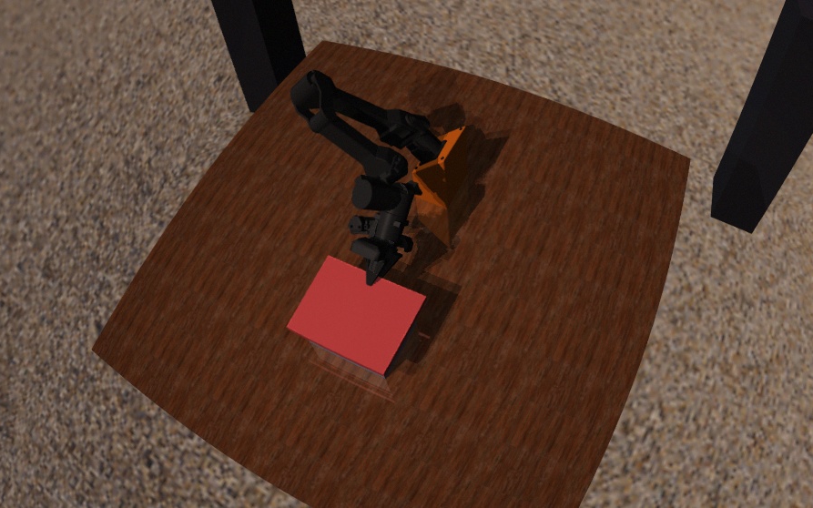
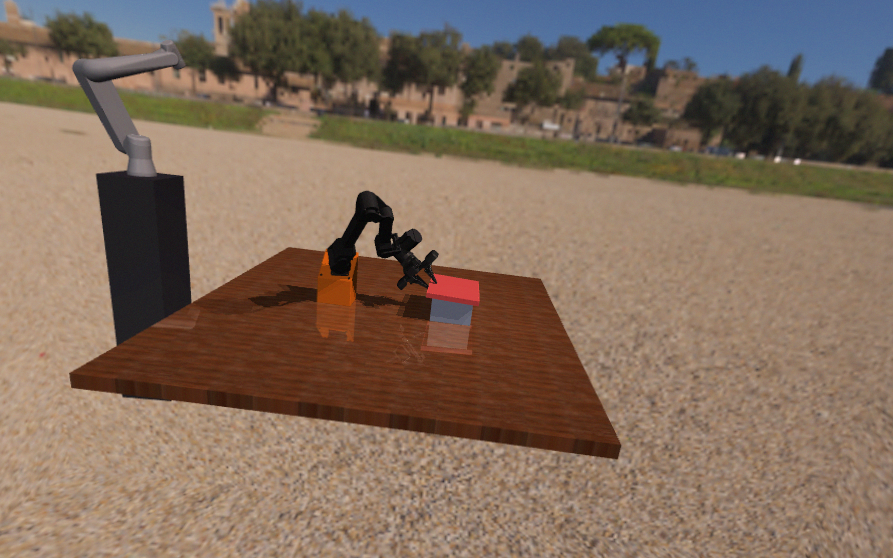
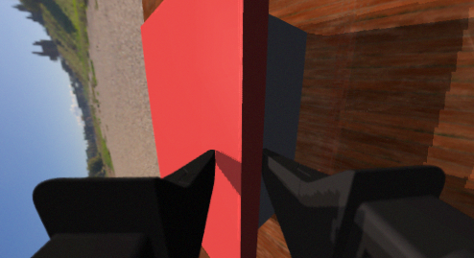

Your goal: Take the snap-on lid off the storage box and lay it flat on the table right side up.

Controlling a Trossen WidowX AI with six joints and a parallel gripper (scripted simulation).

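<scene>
Right now my gripper tip is 8 cm short of the red lid. From my gripper tip the other things lie so: storage box: 8 cm ahead, 5 cm below.
</scene>
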